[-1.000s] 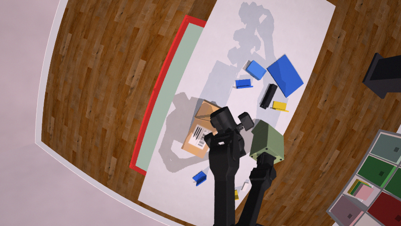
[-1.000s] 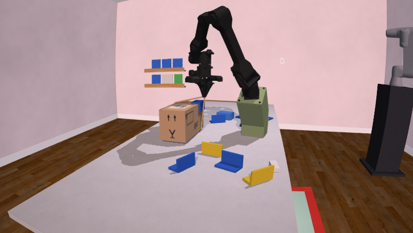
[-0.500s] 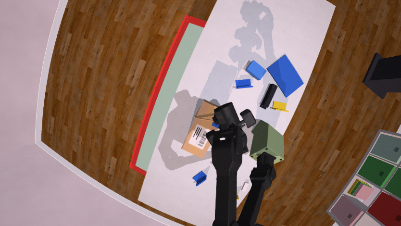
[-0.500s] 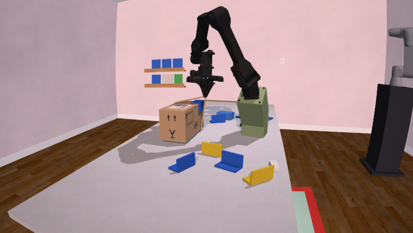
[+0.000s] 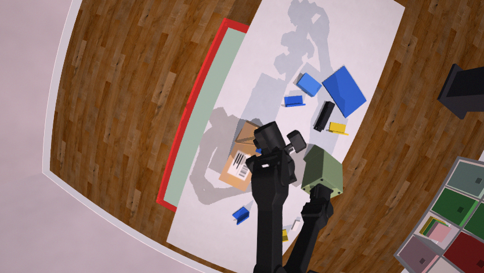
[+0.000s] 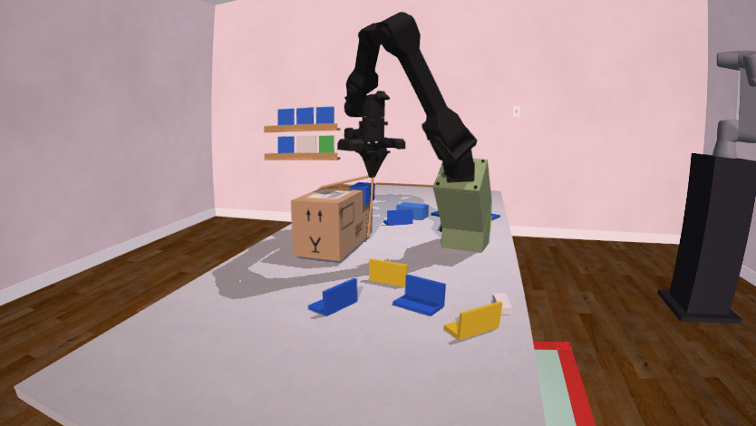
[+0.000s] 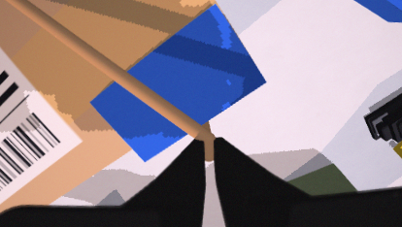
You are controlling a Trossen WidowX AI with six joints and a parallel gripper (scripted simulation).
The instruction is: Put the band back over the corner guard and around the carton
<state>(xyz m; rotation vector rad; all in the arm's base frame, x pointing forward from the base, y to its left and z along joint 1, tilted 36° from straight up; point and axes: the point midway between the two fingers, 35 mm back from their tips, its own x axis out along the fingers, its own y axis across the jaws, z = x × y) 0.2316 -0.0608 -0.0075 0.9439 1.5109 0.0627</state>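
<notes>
My hand is 70 mm short of the brown carton, 90 mm to the right of it and 130 mm above it. The rest, counted from my hand: black bar (170 mm behind, 210 mm to the right, 180 mm below); then blue board (210 mm behind, 360 mm to the right, 200 mm below).
</notes>
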